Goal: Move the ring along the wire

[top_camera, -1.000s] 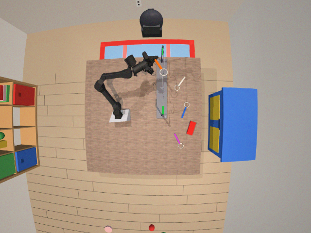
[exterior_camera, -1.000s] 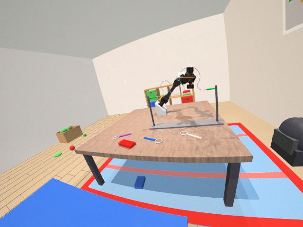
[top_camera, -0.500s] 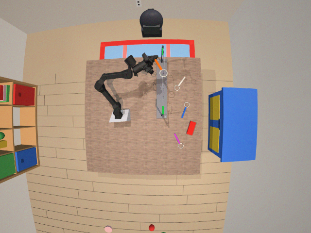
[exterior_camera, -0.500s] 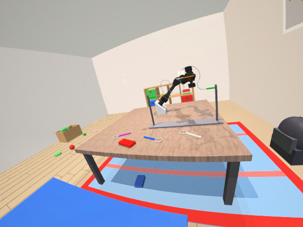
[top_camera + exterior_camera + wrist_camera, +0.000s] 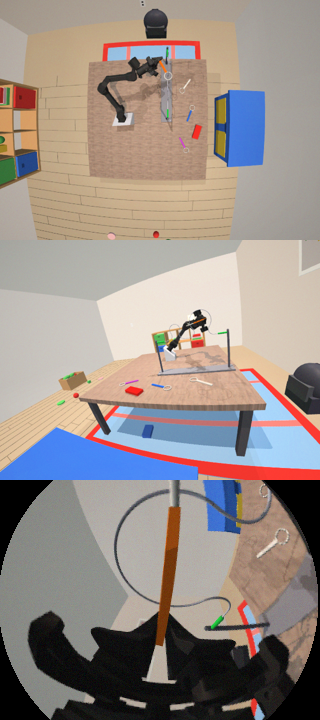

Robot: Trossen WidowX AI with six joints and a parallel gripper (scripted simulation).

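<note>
Right now my gripper tip is 90 mm to the left of the orange-handled ring, 20 mm short of it and 20 mm above it. Round my gripper tip: red block: 570 mm to the right, 410 mm below, 350 mm ahead; then white-handled ring: 410 mm below, 230 mm ahead, 110 mm to the right; then blue-handled ring: 410 mm below, 360 mm to the right, 290 mm ahead.
</note>
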